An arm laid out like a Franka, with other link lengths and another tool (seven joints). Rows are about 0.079 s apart.
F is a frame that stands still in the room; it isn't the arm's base.
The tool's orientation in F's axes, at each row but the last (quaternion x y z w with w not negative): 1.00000 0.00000 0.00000 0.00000; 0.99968 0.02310 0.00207 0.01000; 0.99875 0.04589 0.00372 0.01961; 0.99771 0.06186 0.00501 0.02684; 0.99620 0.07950 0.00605 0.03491
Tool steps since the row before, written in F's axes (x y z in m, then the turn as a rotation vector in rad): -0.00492 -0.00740 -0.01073 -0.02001 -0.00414 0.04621; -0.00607 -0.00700 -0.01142 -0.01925 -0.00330 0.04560; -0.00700 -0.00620 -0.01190 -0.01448 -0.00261 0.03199; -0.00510 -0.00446 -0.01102 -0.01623 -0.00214 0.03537; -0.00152 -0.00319 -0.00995 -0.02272 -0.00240 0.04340
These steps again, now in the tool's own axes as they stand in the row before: -0.00492 0.00740 0.01073 -0.02001 0.00414 -0.04621; -0.00643 0.00648 0.01153 -0.01921 0.00332 -0.04561; -0.00761 0.00506 0.01207 -0.01448 0.00254 -0.03200; -0.00569 0.00319 0.01117 -0.01613 0.00204 -0.03542; -0.00207 0.00220 0.01012 -0.02253 0.00184 -0.04353
